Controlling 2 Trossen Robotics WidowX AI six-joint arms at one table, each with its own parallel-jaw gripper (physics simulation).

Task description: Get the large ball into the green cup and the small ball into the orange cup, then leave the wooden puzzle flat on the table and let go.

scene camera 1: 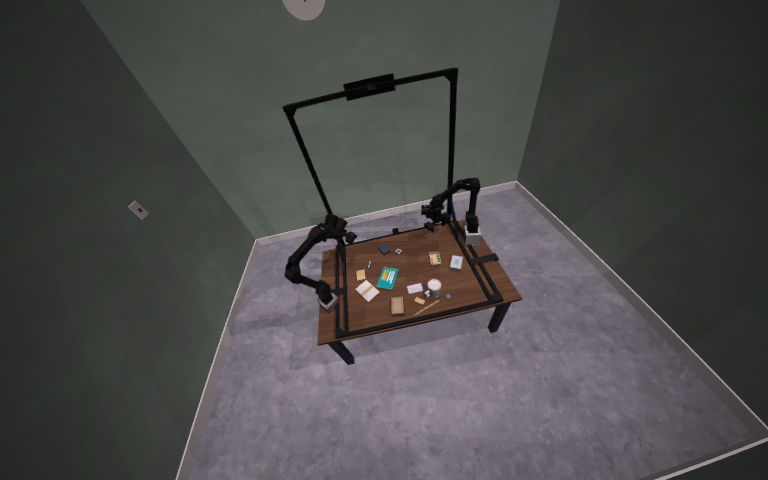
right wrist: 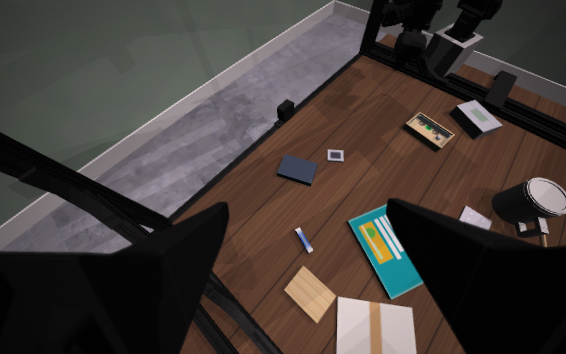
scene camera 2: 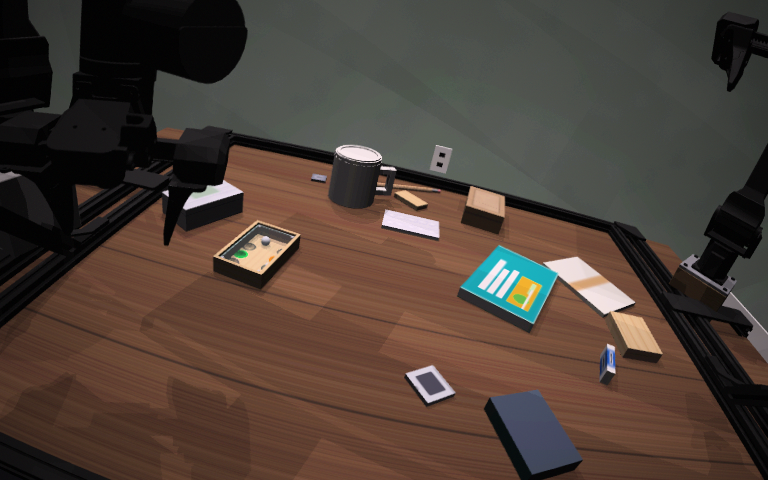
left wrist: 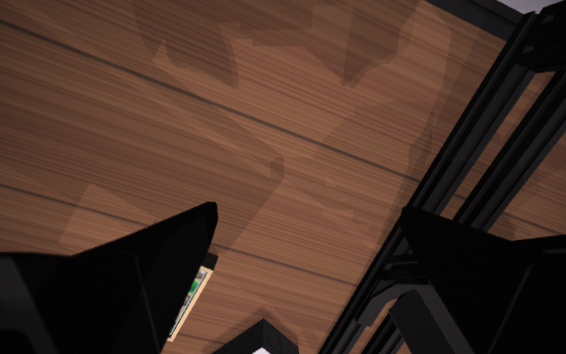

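Seen in the pictures: left gripper, fingertip midpoint: (scene camera 1: 437, 229) (right wrist: 397, 59) (scene camera 2: 117, 238) (left wrist: 308, 212); right gripper, fingertip midpoint: (right wrist: 306, 207); left arm's base, origin of the base link: (scene camera 1: 472, 229) (right wrist: 459, 34); right arm's base, origin of the base link: (scene camera 1: 327, 299) (scene camera 2: 709, 272).
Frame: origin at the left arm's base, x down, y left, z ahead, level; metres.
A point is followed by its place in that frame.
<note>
The wooden puzzle (scene camera 1: 434, 258) {y 0.168, x 0.096, z 0.270 m} (scene camera 2: 237, 272) {y 0.110, x 0.103, z 0.274 m} (left wrist: 192, 306) {y 0.159, x 0.093, z 0.234 m} is a shallow tray lying flat on the table. Inside, scene camera 2 shows the green cup (scene camera 2: 241, 254) {y 0.136, x 0.096, z 0.260 m}, an orange mark at the orange cup (scene camera 2: 271, 258) {y 0.153, x 0.096, z 0.295 m}, and a grey ball (scene camera 2: 265, 240) {y 0.191, x 0.102, z 0.260 m} near the far wall, outside both cups. I cannot make out a second ball. My left gripper (scene camera 2: 118, 243) {y -0.028, x 0.006, z 0.237 m} (left wrist: 308, 212) {y -0.028, x 0.006, z 0.237 m} is open and empty above the table, to the left of the puzzle in scene camera 2; its finger partly hides the puzzle in the left wrist view. My right gripper (right wrist: 306, 207) {y 0.231, x -0.237, z 0.764 m} is open and empty, high above the table's other side.
A grey-white box (scene camera 2: 209, 204) {y 0.194, x 0.084, z 0.158 m} (right wrist: 477, 119) {y 0.220, x 0.081, z 0.146 m} stands beside the puzzle. A mug (scene camera 2: 355, 178) {y 0.386, x 0.060, z 0.298 m}, a white slab (scene camera 2: 410, 224) {y 0.393, x 0.109, z 0.403 m}, a brown box (scene camera 2: 484, 209) {y 0.487, x 0.080, z 0.506 m}, a teal book (scene camera 2: 492, 308) {y 0.241, x 0.107, z 0.566 m} and a dark blue box (scene camera 2: 532, 433) {y 0.050, x 0.097, z 0.635 m} lie farther off. Black rails (left wrist: 450, 145) {y -0.121, x 0.108, z 0.127 m} run along the side.
</note>
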